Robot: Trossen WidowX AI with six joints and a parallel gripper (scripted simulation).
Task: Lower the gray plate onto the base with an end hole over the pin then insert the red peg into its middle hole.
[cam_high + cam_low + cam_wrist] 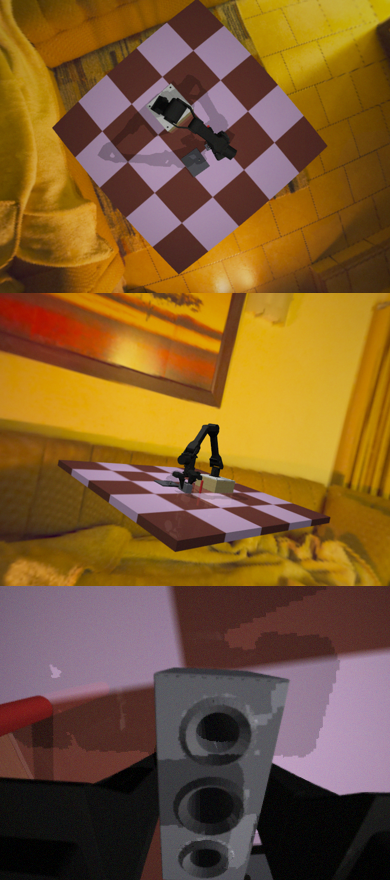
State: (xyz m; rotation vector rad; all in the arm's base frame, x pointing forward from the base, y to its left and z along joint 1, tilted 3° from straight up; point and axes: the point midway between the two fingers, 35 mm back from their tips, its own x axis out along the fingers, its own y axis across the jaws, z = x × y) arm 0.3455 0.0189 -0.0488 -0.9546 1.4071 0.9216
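Right now my gripper tip is 1 cm past the dark base and 14 cm to the left of it. Round my gripper tip: red peg (9 cm behind, 6 cm to the left, 3 cm above); gray plate (3 cm above).
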